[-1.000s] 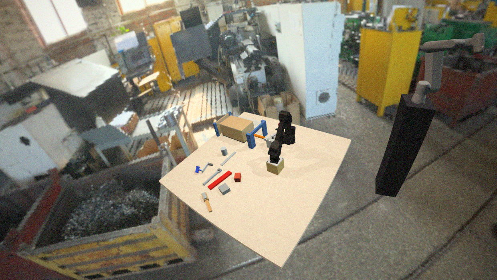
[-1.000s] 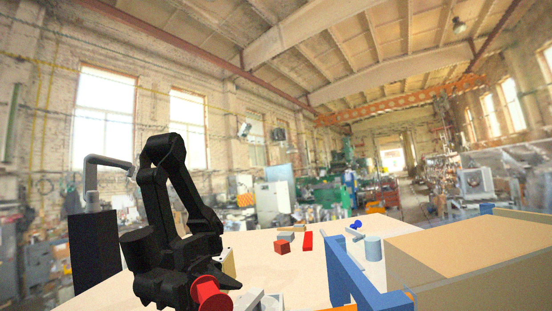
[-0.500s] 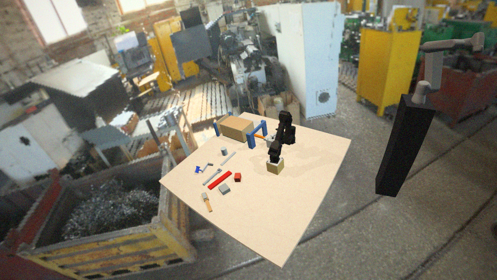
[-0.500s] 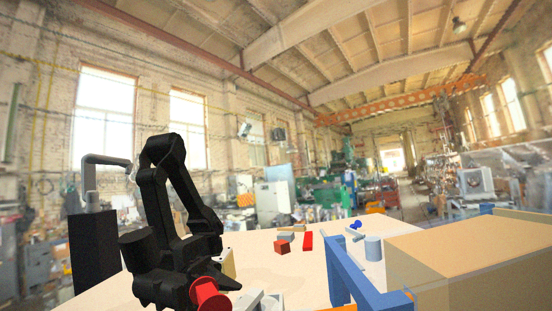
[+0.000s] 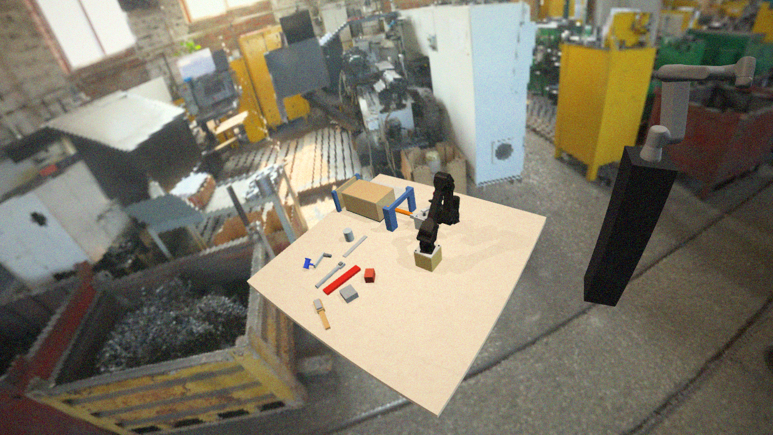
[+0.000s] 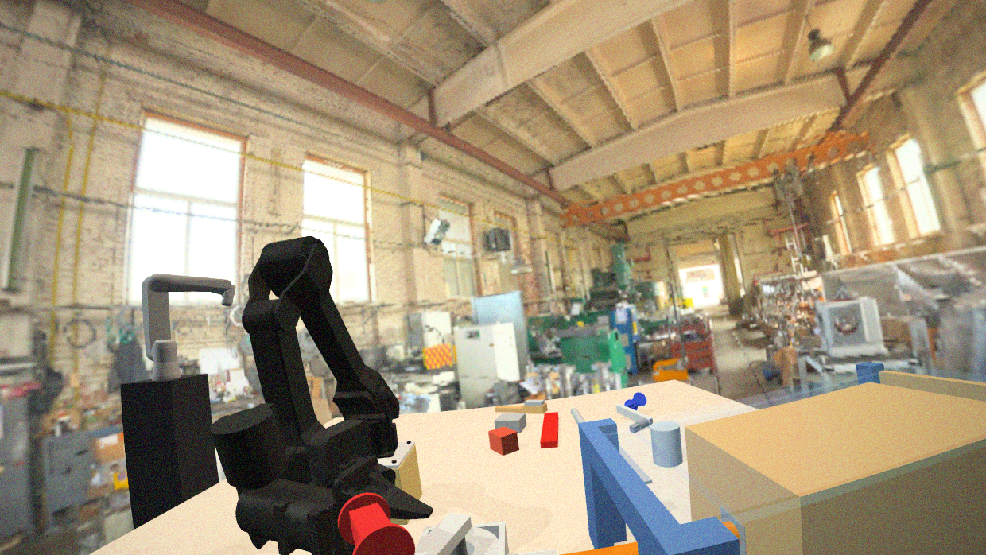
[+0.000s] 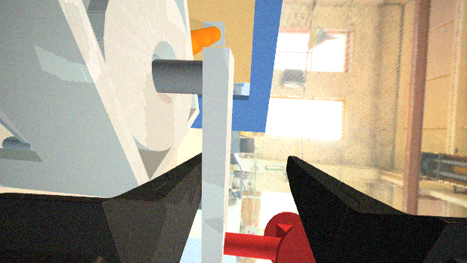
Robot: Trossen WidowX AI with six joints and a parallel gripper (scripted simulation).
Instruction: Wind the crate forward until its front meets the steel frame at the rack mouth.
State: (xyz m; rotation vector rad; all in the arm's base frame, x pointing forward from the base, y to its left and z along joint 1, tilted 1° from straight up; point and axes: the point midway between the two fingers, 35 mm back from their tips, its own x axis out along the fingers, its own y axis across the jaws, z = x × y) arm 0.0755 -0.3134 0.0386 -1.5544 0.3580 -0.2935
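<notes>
The red knob lies 4 cm behind my gripper tip, 4 cm to the right of it and 2 cm above it. Round my gripper tip: red-knobbed winch handle 2 cm behind, 1 cm to the right, 1 cm below; then blue steel frame 17 cm ahead, 1 cm to the left, 3 cm below; then grey winch 4 cm to the left, 10 cm below.
</notes>
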